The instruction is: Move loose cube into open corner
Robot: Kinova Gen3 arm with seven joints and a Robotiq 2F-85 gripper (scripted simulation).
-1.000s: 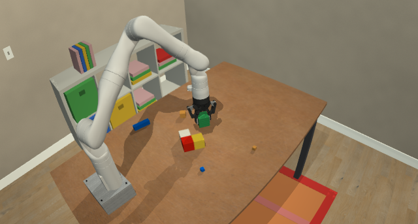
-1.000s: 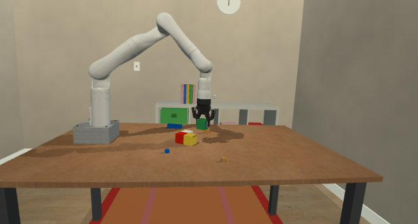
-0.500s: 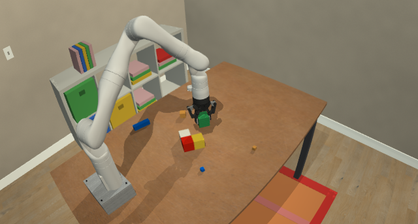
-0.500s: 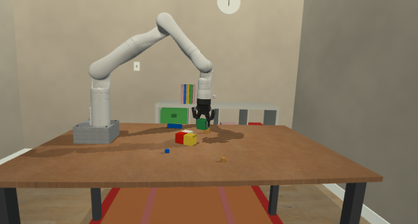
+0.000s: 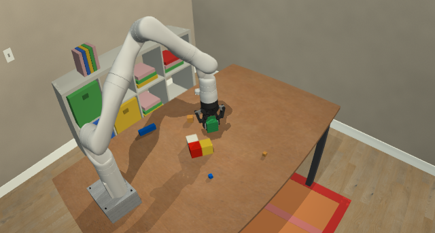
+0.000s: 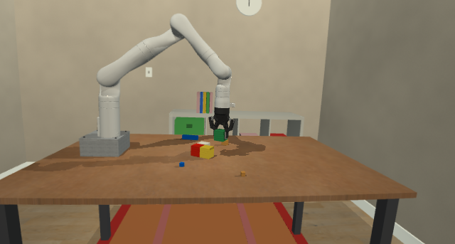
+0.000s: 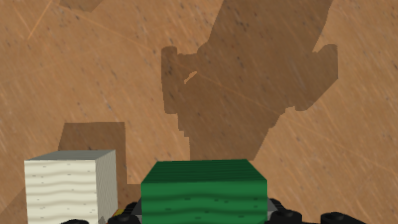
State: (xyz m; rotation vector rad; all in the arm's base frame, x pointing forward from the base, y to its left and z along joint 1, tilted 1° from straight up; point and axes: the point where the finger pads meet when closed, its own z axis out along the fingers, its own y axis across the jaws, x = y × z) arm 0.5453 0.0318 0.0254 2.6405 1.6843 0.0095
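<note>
Now: hand right at the green cube. Round my hand: red cube: 110 mm behind, 80 mm below, 10 mm to the right; then white cube: 90 mm behind, 80 mm below, 40 mm to the left; then yellow cube: 80 mm below, 70 mm behind, 30 mm to the right.
</note>
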